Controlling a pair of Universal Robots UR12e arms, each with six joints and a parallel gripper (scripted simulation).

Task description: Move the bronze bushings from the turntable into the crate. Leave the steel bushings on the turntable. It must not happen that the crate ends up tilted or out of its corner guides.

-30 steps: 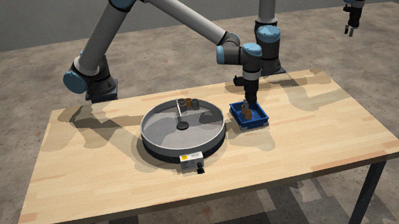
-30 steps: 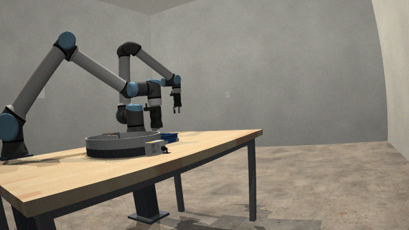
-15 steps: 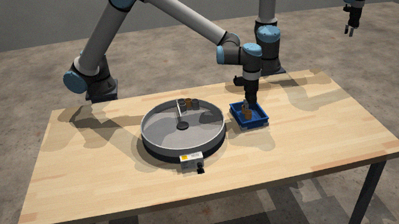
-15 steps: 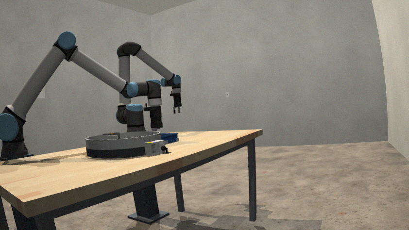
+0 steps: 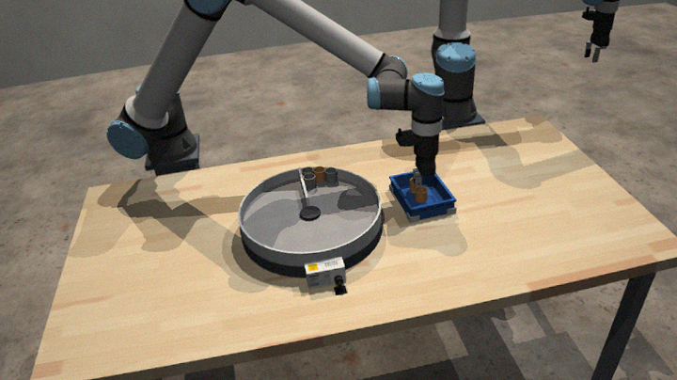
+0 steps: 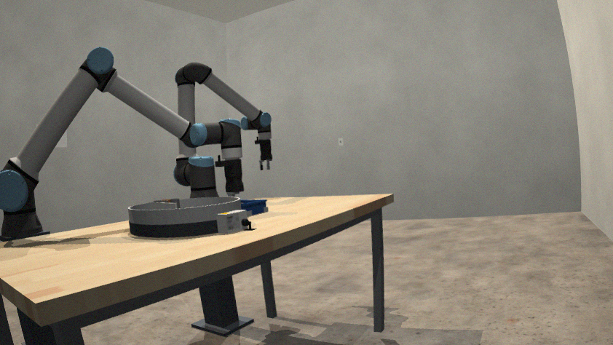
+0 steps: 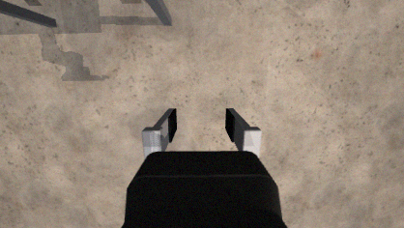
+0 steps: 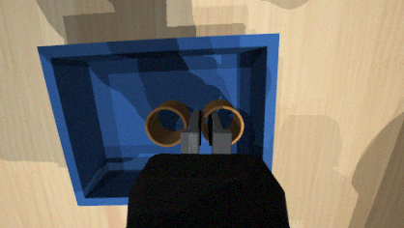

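Note:
My right hand is 3 cm short of the blue crate and 2 cm above it.

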